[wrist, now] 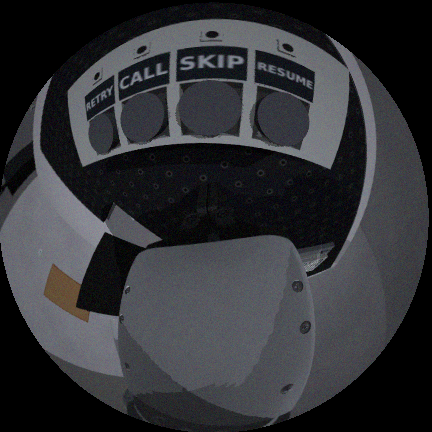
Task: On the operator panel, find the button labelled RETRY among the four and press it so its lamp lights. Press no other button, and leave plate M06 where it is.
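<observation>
The pale operator panel [340, 115] spans the upper part of the wrist view. Its four round grey buttons stand in a row under dark labels. The RETRY button [101, 133] is at the far left, under the RETRY label [100, 100]; its lamp [97, 76] is dark. To its right are the CALL button [142, 117], SKIP button [210, 107] and RESUME button [283, 119], with dark lamps above them. My gripper [211, 194] is shut and empty, dimly seen below the panel, nearest the SKIP column and apart from the buttons. No marking M06 is readable.
A dark perforated board [240, 170] lies below and around the panel, with a pale rim [371, 150]. A grey flat piece [131, 225], a black rectangle [102, 280] and an orange-brown patch [62, 290] are at the left. A meshed grey part [316, 257] is at the right.
</observation>
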